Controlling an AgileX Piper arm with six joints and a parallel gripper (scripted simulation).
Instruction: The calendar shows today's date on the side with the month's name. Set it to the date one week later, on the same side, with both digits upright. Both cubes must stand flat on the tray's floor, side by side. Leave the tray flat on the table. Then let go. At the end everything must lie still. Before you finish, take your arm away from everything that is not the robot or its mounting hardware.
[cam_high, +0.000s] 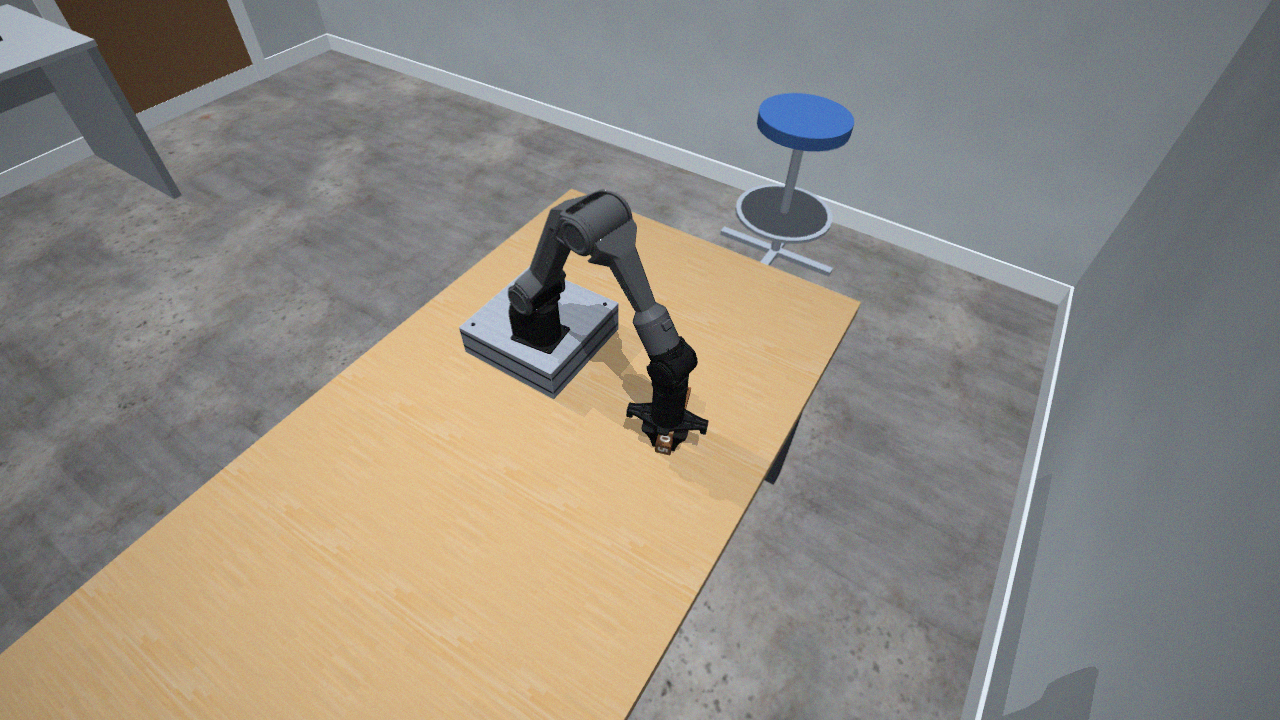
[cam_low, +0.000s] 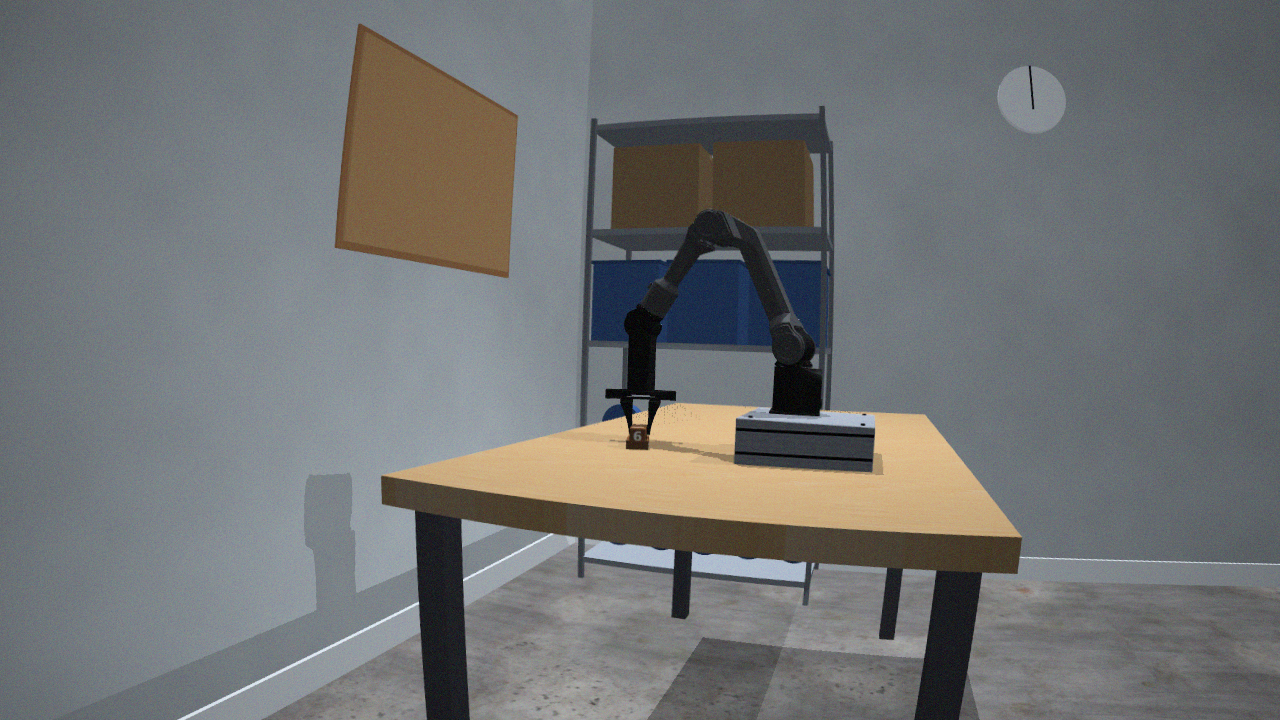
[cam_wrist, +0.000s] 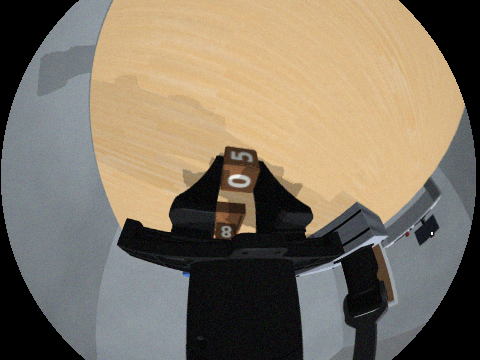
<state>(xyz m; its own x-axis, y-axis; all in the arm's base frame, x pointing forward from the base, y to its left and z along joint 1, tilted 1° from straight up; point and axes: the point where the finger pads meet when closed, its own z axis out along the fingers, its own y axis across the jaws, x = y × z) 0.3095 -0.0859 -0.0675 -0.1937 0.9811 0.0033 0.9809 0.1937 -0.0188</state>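
The brown digit cube lies right at my hand. From my hand the other things lie so: brown tray (100 mm to the left, 20 mm behind, 10 mm below).
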